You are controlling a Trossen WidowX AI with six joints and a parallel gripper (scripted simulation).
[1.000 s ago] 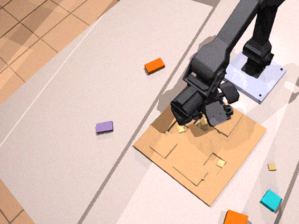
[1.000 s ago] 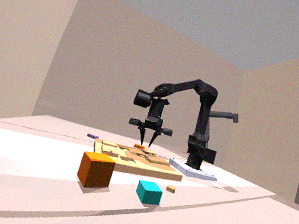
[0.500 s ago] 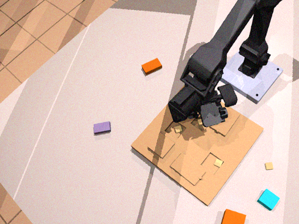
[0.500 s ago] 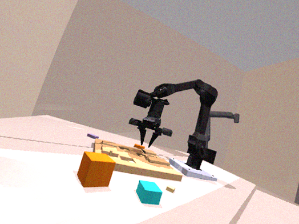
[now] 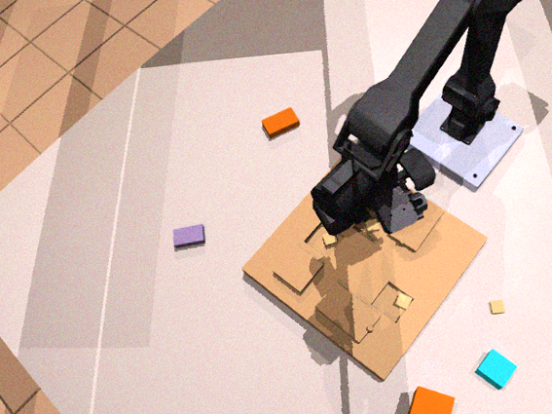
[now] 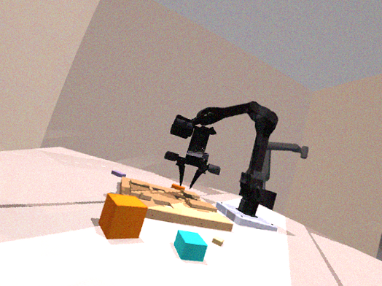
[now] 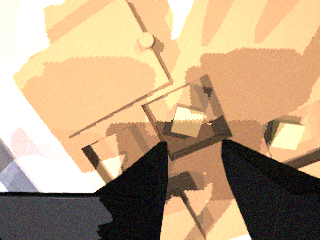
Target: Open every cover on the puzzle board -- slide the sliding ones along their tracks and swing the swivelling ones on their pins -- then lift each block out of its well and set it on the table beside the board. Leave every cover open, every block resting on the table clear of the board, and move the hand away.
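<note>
The tan puzzle board is 50 mm ahead of my gripper tip and 40 mm below it. Round my gripper tip: orange cube 240 mm to the left, 200 mm ahead, 30 mm below; then flat orange block 270 mm to the right, 80 mm behind, 50 mm below; then cyan block 290 mm to the left, 90 mm ahead, 50 mm below.
</note>
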